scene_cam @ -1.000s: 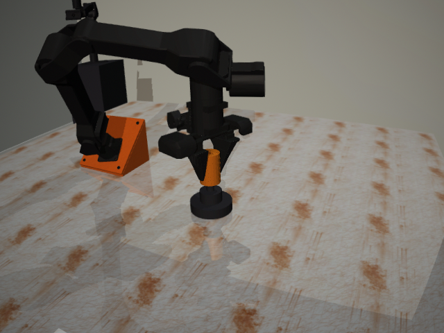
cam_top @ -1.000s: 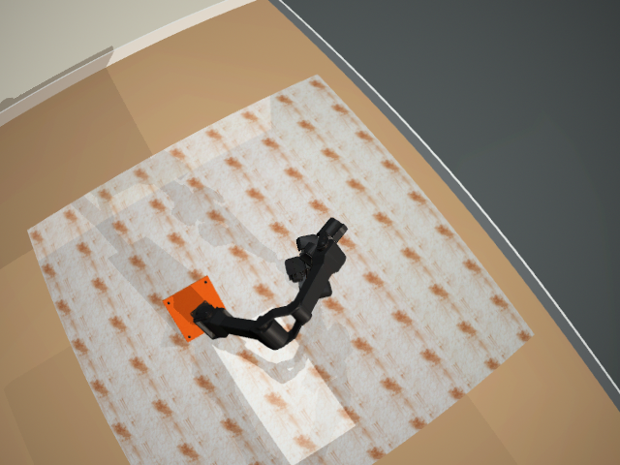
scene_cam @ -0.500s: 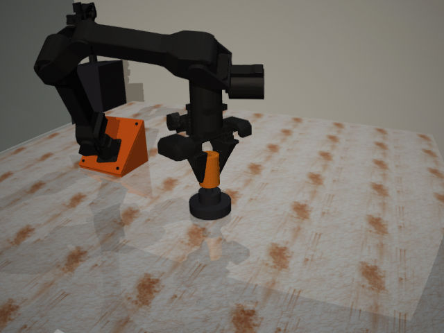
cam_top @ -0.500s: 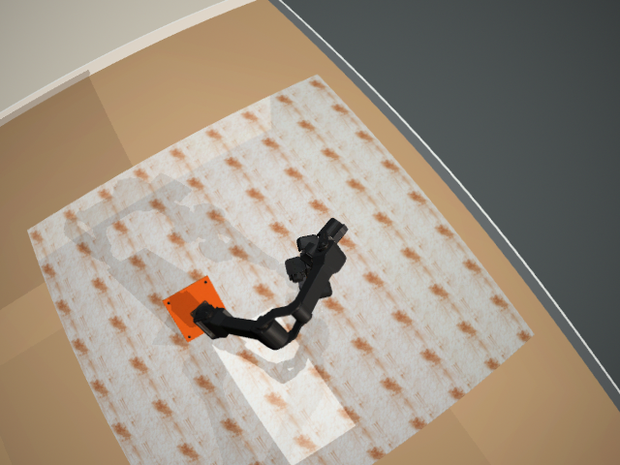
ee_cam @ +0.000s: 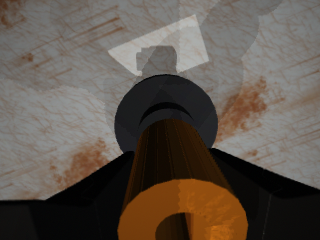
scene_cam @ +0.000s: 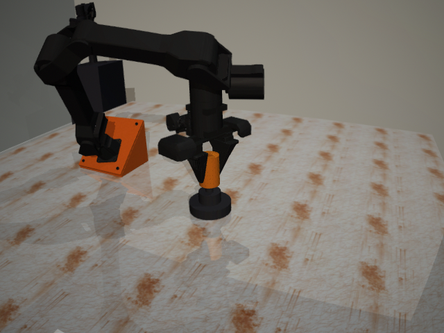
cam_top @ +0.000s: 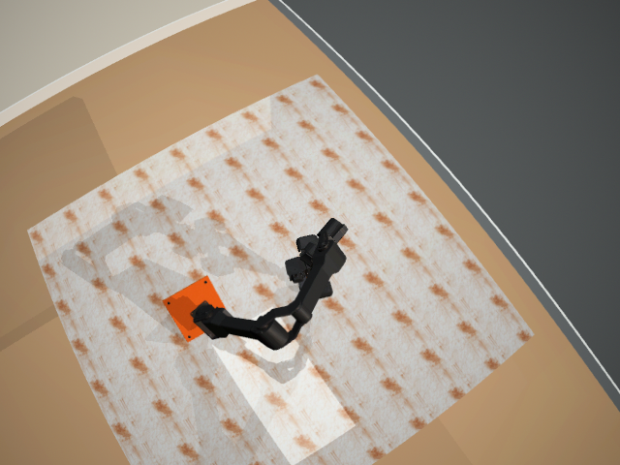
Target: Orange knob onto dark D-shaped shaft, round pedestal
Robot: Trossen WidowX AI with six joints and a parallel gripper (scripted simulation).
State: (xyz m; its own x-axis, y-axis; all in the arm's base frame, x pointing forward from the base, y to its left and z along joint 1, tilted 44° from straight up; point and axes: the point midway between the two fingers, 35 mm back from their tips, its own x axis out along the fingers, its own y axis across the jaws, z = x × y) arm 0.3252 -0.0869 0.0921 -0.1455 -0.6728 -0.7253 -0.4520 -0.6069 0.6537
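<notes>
My gripper tip is now 40 mm above the dark round pedestal. Round my gripper tip: orange knob: 20 mm above.
</notes>
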